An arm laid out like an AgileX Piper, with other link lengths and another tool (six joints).
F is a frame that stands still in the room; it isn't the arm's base.
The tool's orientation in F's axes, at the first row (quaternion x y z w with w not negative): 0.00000 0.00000 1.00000 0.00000
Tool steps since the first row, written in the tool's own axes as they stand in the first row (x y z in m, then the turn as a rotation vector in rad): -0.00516 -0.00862 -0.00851 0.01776 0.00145 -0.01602; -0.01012 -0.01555 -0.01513 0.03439 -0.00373 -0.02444; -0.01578 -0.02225 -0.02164 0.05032 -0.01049 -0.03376; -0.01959 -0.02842 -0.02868 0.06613 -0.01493 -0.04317; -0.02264 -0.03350 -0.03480 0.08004 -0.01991 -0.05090; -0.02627 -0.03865 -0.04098 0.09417 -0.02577 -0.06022; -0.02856 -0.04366 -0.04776 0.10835 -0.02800 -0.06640; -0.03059 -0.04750 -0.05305 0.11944 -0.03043 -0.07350; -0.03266 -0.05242 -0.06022 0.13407 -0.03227 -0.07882; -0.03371 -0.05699 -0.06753 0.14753 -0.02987 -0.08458; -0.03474 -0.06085 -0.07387 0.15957 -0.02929 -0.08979; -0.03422 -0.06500 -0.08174 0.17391 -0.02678 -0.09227; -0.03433 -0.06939 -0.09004 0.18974 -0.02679 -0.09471
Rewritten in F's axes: 0.00516 0.00862 -0.00851 -0.01776 -0.00145 -0.01602; 0.01012 0.01555 -0.01513 -0.03439 0.00373 -0.02444; 0.01578 0.02225 -0.02164 -0.05032 0.01049 -0.03376; 0.01959 0.02842 -0.02868 -0.06613 0.01493 -0.04317; 0.02264 0.03350 -0.03480 -0.08004 0.01991 -0.05090; 0.02627 0.03865 -0.04098 -0.09417 0.02577 -0.06022; 0.02856 0.04366 -0.04776 -0.10835 0.02800 -0.06640; 0.03059 0.04750 -0.05305 -0.11944 0.03043 -0.07350; 0.03266 0.05242 -0.06022 -0.13407 0.03227 -0.07882; 0.03371 0.05699 -0.06753 -0.14753 0.02987 -0.08458; 0.03474 0.06085 -0.07387 -0.15957 0.02929 -0.08979; 0.03422 0.06500 -0.08174 -0.17391 0.02678 -0.09227; 0.03433 0.06939 -0.09004 -0.18974 0.02679 -0.09471
